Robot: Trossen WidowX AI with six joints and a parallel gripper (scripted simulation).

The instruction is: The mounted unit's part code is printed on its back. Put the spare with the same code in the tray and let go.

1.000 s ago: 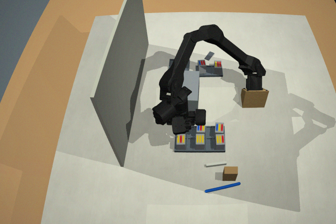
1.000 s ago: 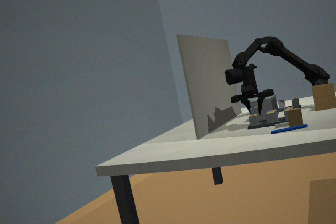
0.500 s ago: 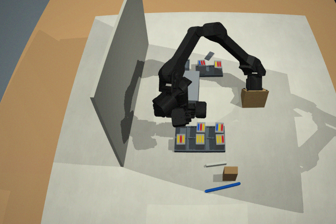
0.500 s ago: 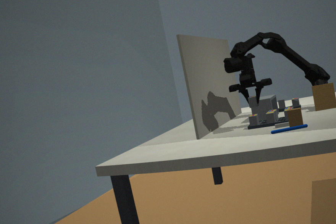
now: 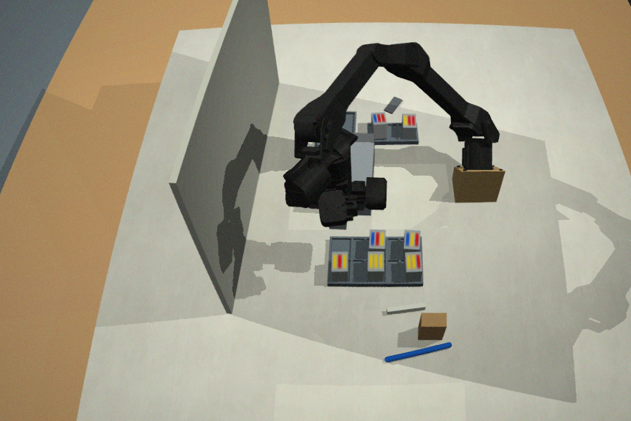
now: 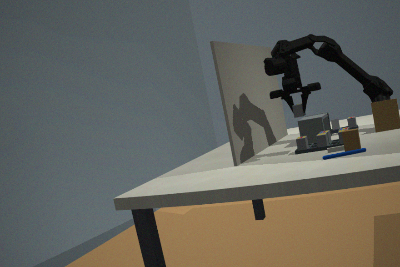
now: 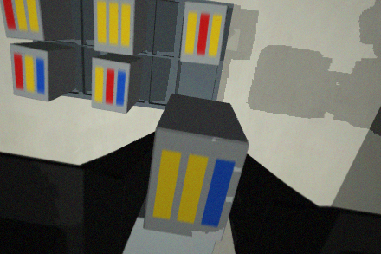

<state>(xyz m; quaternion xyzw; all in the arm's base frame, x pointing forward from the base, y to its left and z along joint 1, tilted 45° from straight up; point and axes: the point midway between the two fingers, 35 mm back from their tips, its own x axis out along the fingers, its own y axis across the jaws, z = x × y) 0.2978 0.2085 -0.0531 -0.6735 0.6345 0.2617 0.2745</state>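
My gripper tip is 17 cm to the left of the grey mounted unit, 8 cm above it and 1 cm past it. The rest, counted from my gripper tip: brown box: 20 cm behind, 19 cm to the left, 10 cm below; then grey wall panel: 22 cm ahead, 18 cm to the right, 9 cm above; then blue rod: 24 cm to the left, 18 cm behind, 13 cm below.
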